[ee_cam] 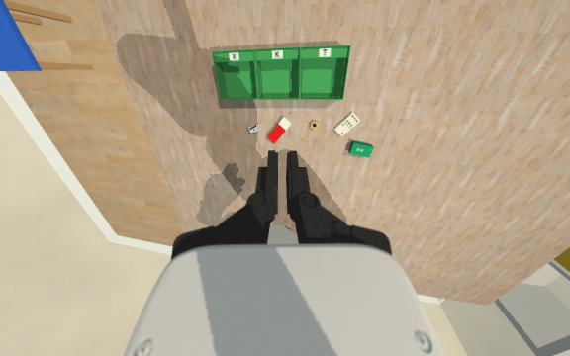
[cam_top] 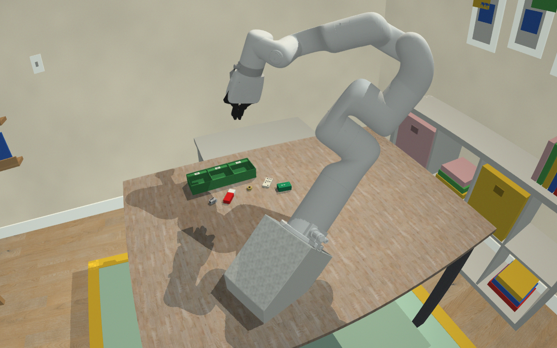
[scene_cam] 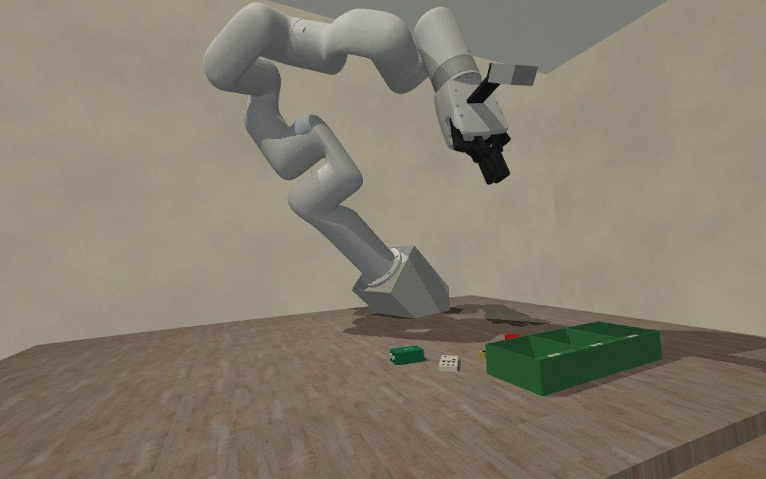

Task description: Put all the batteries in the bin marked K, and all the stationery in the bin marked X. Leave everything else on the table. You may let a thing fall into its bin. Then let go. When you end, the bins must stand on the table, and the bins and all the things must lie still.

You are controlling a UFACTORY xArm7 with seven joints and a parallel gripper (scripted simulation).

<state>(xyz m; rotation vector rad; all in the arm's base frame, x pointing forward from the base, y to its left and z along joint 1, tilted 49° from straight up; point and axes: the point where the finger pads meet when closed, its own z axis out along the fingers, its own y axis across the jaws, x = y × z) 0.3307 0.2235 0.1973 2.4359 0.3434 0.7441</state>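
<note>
Right now my hand is 28 cm above the green bin tray, 7 cm short of it and 6 cm to the right of it. The rest, counted from my hand: white domino (29 cm below, 9 cm to the right, 1 cm behind); red-and-white eraser (29 cm below, 5 cm to the left, 3 cm behind); yellow nut (29 cm below, 2 cm to the right, 2 cm behind).
</note>
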